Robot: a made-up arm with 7 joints.
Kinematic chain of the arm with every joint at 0, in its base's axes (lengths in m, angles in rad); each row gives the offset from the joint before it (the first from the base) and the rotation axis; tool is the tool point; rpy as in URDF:
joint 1: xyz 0 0 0.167 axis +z
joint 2: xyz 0 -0.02 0.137 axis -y
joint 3: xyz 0 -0.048 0.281 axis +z
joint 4: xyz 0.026 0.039 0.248 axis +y
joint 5: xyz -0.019 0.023 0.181 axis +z
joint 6: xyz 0 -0.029 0.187 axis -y
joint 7: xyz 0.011 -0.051 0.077 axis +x
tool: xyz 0 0 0 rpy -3.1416 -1.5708 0
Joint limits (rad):
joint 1: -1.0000..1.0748
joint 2: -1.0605..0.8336
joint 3: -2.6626..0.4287
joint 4: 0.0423..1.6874
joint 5: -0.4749..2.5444
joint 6: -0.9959..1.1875
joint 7: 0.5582..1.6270
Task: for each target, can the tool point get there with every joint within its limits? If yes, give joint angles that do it. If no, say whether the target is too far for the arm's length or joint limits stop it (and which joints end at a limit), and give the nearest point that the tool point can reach.
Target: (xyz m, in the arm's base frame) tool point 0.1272 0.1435 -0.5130
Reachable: no: joint limits stop it (at a limit: joint 2, joint 4) | nearest point 0.3830 0.4321 0.1089 | short by 0.732 m
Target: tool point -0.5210 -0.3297 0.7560
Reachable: yes | joints -0.4094 0.4851 -1.7949 1.3557 0.3377 -0.6384 0.9388
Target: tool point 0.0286 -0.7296 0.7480
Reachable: yes | joints -0.8039 -0.6990 -1.3681 1.0386 1.8356 0.6734 1.5121
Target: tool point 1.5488 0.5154 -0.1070
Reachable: no: too far | nearest point 0.8387 0.2791 0.3125 | short by 0.858 m
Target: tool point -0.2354 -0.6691 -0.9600
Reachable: no: too far | nearest point 0.1187 -0.6151 0.1250 | short by 1.143 m
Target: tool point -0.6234 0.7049 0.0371
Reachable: no: joint limits stop it (at a limit: joint 1, joint 2, joint 3) | nearest point -0.5890 0.4180 0.3352 | short by 0.415 m
